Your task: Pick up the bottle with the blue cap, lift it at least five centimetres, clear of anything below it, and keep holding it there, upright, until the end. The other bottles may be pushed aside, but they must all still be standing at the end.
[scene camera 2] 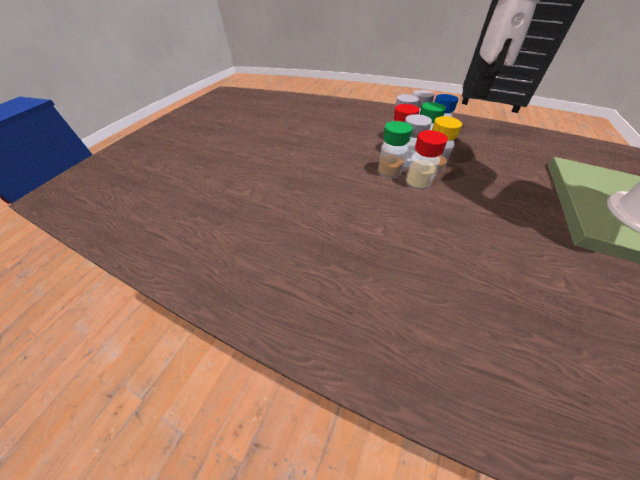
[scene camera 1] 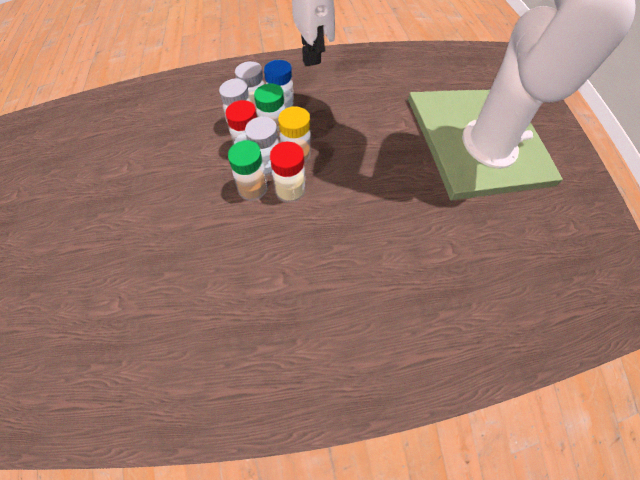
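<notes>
Scene camera 1 shows me a green-capped bottle (scene camera 1: 269, 98), a yellow-capped bottle (scene camera 1: 294, 122), another green-capped bottle (scene camera 1: 245, 158), a red-capped bottle (scene camera 1: 239, 113) and my gripper (scene camera 1: 311, 62). In scene camera 2 you'd see my gripper (scene camera 2: 478, 96) as well, along with the yellow-capped bottle (scene camera 2: 449, 126).
</notes>
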